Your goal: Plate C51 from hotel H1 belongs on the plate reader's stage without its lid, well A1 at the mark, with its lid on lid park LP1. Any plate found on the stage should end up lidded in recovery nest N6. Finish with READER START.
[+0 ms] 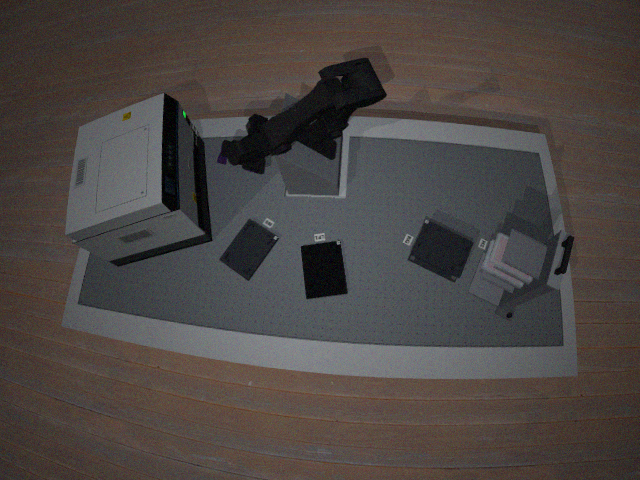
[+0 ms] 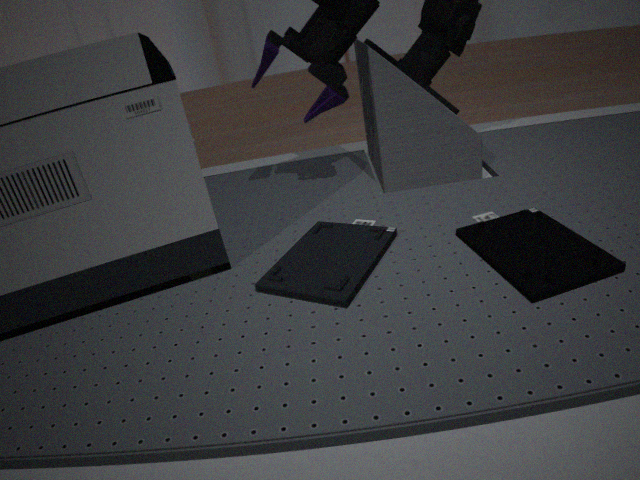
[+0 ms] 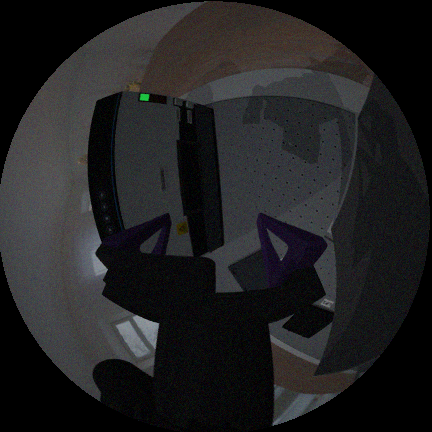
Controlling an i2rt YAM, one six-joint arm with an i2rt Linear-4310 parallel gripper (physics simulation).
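Seen in the pictures: gripper, between the fingertips: [image 2: 279, 104] [image 3: 213, 217]; arm's base, origin of its link: [image 1: 309, 137] [image 2: 409, 78].
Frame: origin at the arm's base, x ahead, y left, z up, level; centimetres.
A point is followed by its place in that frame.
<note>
My gripper [image 1: 222, 158] @[x 11.2, y -22.0, z 1.2 cm] [image 2: 279, 103] @[x 11.2, y -22.0, z 1.2 cm] [image 3: 213, 217] @[x 11.2, y -22.0, z 1.2 cm] is open and empty, its purple fingers raised in front of the plate reader [image 1: 121, 165] @[x 19.8, y -51.5, z 15.2 cm] [image 2: 103, 170] @[x 34.0, y -40.4, z 1.8 cm] [image 3: 145, 150] @[x 5.4, y -39.2, z 3.5 cm]. The reader's front has a dark slot; its stage does not show. Stacked pale and pinkish plates [image 1: 509, 268] @[x 38.3, y 56.1, z 6.5 cm] sit in the hotel at the right under a grey top; which is C51 cannot be told. A black pad [image 1: 324, 268] @[x 36.2, y 7.6, z -14.4 cm] [image 2: 540, 255] @[x 38.8, y 7.1, z -14.4 cm] [image 3: 308, 321] @[x 35.0, y 6.7, z -14.4 cm], seemingly LP1, and a dark grey nest [image 1: 249, 249] @[x 32.4, y -16.4, z -14.2 cm] [image 2: 330, 260] @[x 33.7, y -16.7, z -14.2 cm] [image 3: 247, 270] @[x 31.8, y -19.4, z -14.3 cm] lie mid-deck, bearing no visible plate. Their small labels are hard to read.
Another dark nest [image 1: 440, 249] @[x 29.1, y 41.2, z -9.4 cm] lies left of the hotel. A grey wedge-shaped mount [image 1: 312, 178] @[x 11.1, y 1.8, z -5.7 cm] [image 2: 423, 144] @[x 11.2, y -0.5, z -8.7 cm] stands at the arm's base. A black handle [image 1: 565, 254] @[x 38.2, y 64.8, z 19.4 cm] is at the right edge. The reader shows a green light [image 1: 184, 114] @[x -6.9, y -43.4, z 4.5 cm] [image 3: 144, 97] @[x -6.7, y -43.3, z 4.3 cm].
</note>
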